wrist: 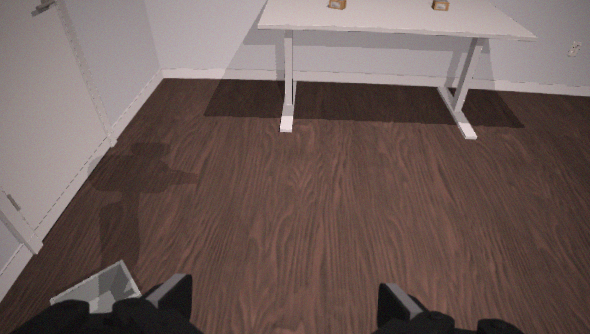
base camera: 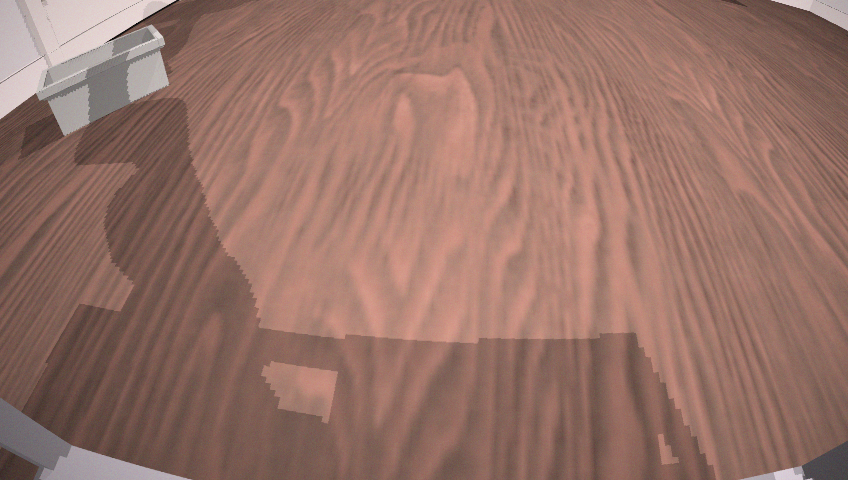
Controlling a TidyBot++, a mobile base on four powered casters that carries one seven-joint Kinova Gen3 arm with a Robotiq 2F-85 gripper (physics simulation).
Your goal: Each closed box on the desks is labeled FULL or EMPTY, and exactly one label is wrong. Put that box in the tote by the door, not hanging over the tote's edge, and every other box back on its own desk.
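Frame: origin at the arm's base, x ahead, y left, z up, level; centimetres.
Seen in the pictures: gripper, fingertip midpoint: (wrist: 285, 300).
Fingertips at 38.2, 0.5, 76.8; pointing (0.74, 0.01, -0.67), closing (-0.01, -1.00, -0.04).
Observation:
A point is followed by its place in that frame, as x, y, z.
My gripper (wrist: 285, 300) {38.2, 0.5, 76.8} is open, with nothing between its fingers, above the wooden floor. The grey tote (base camera: 113, 83) {85.6, 70.2, -33.5} (wrist: 131, 280) {99.0, 64.7, -27.6} stands on the floor at the upper left in the base camera view and at the lower left in the wrist view, partly hidden there by the left finger. The part of its inside that shows holds no box. Two small brown boxes stand on a white desk (wrist: 395, 20) {226.0, -54.7, 32.3} at the top of the wrist view: a left box (wrist: 337, 4) {245.2, -23.4, 35.1} and a right box (wrist: 441, 5) {250.2, -88.7, 35.4}. Their FULL or EMPTY labels cannot be read.
A white door (wrist: 45, 100) {167.8, 121.8, 13.8} with a handle is in the left wall, near the tote. The desk has a left leg (wrist: 288, 70) {248.6, 6.3, -9.7} and a right leg (wrist: 468, 75) {243.9, -117.2, -8.1} with feet that reach forward on the floor. A wall socket (wrist: 574, 49) {283.4, -220.5, 0.1} is at the right.

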